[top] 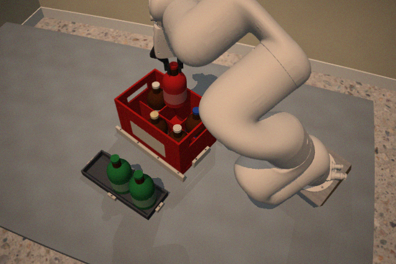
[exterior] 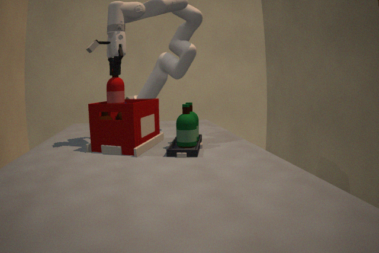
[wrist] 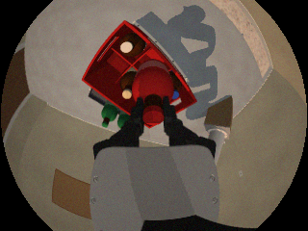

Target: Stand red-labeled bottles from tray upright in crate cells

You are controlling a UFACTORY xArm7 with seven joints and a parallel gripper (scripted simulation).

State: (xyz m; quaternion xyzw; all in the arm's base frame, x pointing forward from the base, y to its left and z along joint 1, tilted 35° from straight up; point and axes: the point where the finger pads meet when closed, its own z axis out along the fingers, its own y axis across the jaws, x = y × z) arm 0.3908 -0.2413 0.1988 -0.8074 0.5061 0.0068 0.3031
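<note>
My hand is 7 cm above the red-labeled bottle. Also, from my hand: tray (29 cm below, 27 cm to the left, 8 cm ahead); then crate (21 cm below, 4 cm to the left, 2 cm ahead).
</note>
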